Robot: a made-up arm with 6 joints.
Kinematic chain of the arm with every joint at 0, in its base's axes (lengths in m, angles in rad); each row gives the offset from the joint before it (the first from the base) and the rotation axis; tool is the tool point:
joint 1: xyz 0 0 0.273 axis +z
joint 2: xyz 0 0 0 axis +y
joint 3: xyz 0 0 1.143 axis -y
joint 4: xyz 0 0 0 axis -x
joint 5: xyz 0.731 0 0 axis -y
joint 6: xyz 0 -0.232 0 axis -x
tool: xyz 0 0 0
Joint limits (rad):
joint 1: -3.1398..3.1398
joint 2: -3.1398..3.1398
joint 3: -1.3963..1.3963
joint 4: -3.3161..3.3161
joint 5: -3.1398..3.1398
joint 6: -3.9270..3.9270
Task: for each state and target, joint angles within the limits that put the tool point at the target. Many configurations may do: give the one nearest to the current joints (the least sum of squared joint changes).
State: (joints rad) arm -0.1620 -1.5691 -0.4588 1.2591 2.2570 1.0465
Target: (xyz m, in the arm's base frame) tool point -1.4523 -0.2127 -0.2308
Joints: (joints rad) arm 0.0967 -2.3920 0.0054 1.2574 2.2570 1.0465
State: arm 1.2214 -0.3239 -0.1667 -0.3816 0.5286 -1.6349
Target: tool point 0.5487 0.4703 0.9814
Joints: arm 1.0050 0.0813 -0.4118 -0.4281 0.5286 -1.6349
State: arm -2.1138 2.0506 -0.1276 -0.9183 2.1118 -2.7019
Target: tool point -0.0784 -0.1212 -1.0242
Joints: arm -1.8373 2.4130 0.1928 -1.3812 2.1118 -2.7019
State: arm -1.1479 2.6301 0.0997 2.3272 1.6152 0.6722
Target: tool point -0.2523 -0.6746 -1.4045
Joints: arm -2.0531 2.5011 0.6869 1.9663 1.6152 0.6722
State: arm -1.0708 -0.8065 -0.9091 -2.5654 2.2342 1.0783
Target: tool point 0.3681 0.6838 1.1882
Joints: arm -1.7733 -1.3247 -0.1871 -2.8632 2.2342 1.0783
